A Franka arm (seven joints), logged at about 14 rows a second.
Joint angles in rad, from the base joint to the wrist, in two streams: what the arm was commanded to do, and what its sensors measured. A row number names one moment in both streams.
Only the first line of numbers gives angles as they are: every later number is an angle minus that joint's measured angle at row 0.
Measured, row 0:
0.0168 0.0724 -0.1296 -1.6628 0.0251 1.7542 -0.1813
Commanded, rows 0 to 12:
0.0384 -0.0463 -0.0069 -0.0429 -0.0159 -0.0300 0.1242
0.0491 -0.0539 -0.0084 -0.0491 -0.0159 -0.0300 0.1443
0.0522 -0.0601 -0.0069 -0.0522 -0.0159 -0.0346 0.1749
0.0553 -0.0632 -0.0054 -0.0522 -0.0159 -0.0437 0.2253
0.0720 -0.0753 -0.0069 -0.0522 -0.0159 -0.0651 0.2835
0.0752 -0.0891 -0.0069 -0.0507 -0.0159 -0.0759 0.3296
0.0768 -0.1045 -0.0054 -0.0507 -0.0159 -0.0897 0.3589
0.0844 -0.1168 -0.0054 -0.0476 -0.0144 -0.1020 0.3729
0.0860 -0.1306 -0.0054 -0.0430 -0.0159 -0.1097 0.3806
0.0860 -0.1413 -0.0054 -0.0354 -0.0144 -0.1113 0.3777
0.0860 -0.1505 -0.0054 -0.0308 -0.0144 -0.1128 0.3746
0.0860 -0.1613 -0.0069 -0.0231 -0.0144 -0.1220 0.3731
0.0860 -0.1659 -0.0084 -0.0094 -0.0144 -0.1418 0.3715
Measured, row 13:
0.0696 -0.1359 0.0014 -0.0112 -0.0009 -0.1081 0.3536
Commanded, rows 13 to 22:
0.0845 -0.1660 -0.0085 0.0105 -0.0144 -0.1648 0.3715
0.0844 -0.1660 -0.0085 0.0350 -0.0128 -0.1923 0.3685
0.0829 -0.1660 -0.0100 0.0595 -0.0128 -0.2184 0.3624
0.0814 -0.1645 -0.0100 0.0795 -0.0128 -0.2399 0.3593
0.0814 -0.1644 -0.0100 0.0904 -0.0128 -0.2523 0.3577
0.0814 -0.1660 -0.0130 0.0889 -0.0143 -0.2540 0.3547
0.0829 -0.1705 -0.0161 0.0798 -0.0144 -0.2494 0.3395
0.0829 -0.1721 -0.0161 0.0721 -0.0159 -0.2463 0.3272
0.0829 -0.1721 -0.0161 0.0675 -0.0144 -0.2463 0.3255
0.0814 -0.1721 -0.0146 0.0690 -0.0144 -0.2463 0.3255
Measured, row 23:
0.0696 -0.1670 -0.0064 0.0710 -0.0021 -0.2311 0.3377
